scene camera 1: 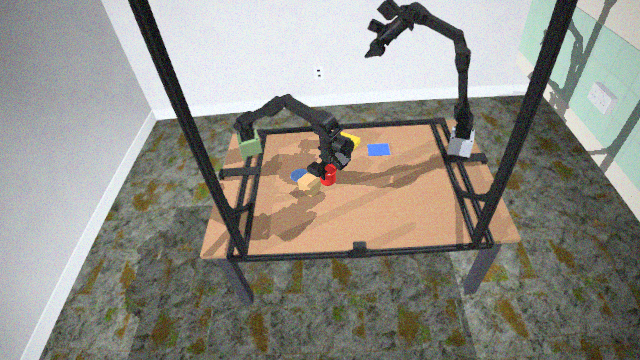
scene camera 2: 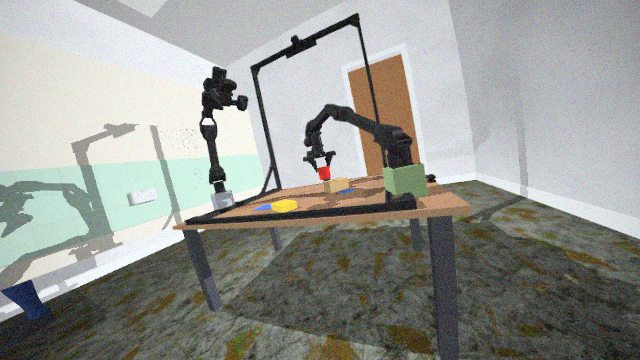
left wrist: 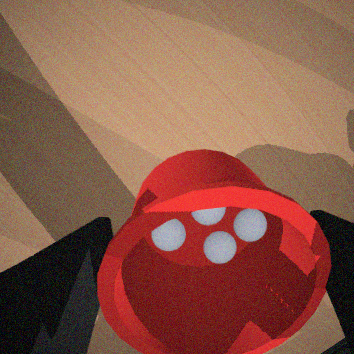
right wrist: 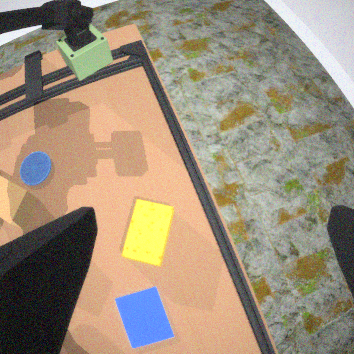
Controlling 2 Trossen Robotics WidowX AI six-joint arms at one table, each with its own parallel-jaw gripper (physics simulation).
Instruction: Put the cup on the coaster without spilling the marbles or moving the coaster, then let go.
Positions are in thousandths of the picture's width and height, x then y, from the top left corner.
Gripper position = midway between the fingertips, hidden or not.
In view: the left gripper (left wrist: 600, 640), the right gripper (scene camera 2: 366, 304), a flat blue square (right wrist: 403, 886) and a red cup (left wrist: 767, 809).
The right gripper is seen too in the right wrist view (right wrist: 614, 620). The left wrist view misses the flat blue square: it is out of frame. The right wrist view does not show the red cup: it is out of frame.
